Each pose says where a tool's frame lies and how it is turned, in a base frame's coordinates. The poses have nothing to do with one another.
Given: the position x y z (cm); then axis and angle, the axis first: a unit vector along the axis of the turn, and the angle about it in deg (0 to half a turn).
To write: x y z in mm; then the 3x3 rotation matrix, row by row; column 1 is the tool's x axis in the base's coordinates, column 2 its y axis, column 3 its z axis. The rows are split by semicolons. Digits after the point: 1 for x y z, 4 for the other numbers.
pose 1, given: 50.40 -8.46 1.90 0.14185 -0.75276 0.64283 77.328
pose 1, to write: 504.0 -84.6 19.0; 0.2351 -0.7105 -0.6632; 0.5438 0.6617 -0.5161; 0.8056 -0.2393 0.5419
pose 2, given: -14.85 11.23 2.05 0.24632 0.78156 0.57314 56.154
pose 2, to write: -148.5 112.3 20.5; 0.5838 -0.3907 0.7117; 0.5613 0.8276 -0.0061; -0.5866 0.4030 0.7025
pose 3, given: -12.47 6.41 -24.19 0.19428 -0.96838 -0.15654 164.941
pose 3, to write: -124.7 64.1 -241.9; -0.8915 -0.3291 -0.3114; -0.4105 0.8776 0.2475; 0.1918 0.3484 -0.9175
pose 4, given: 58.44 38.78 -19.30 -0.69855 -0.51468 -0.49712 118.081
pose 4, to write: 584.4 387.8 -193.0; 0.2470 0.9674 0.0566; 0.0902 -0.0811 0.9926; 0.9648 -0.2400 -0.1073
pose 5, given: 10.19 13.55 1.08 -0.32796 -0.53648 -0.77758 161.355
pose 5, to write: 101.9 135.5 10.8; -0.7380 0.5912 0.3251; 0.0941 -0.3870 0.9173; 0.6682 0.7076 0.2300
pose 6, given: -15.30 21.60 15.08 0.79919 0.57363 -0.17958 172.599
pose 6, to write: -153.0 216.0 150.8; 0.2804 0.9362 -0.2119; 0.8899 -0.3363 -0.3081; -0.3597 -0.1022 -0.9274
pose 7, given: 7.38 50.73 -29.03 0.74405 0.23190 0.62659 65.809
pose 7, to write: 73.8 507.3 -290.3; 0.7365 -0.4697 0.4867; 0.6734 0.4415 -0.5929; 0.0636 0.7645 0.6415
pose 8, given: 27.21 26.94 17.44 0.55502 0.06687 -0.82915 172.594
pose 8, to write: 272.1 269.4 174.4; -0.3781 0.1808 -0.9079; -0.0330 -0.9828 -0.1820; -0.9252 -0.0389 0.3776
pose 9, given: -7.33 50.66 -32.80 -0.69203 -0.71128 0.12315 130.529
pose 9, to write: -73.3 506.6 -328.0; 0.1403 0.7185 -0.6812; 0.9057 0.1849 0.3815; 0.4000 -0.6705 -0.6248
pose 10, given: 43.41 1.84 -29.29 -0.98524 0.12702 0.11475 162.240
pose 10, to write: 434.1 18.4 -292.9; 0.9428 -0.2793 -0.1820; -0.2093 -0.9208 0.3290; -0.2595 -0.2721 -0.9266
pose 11, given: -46.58 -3.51 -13.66 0.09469 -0.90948 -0.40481 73.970
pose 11, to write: -465.8 -35.1 -136.6; 0.2826 0.3267 -0.9019; -0.4514 0.8749 0.1755; 0.8464 0.3575 0.3948
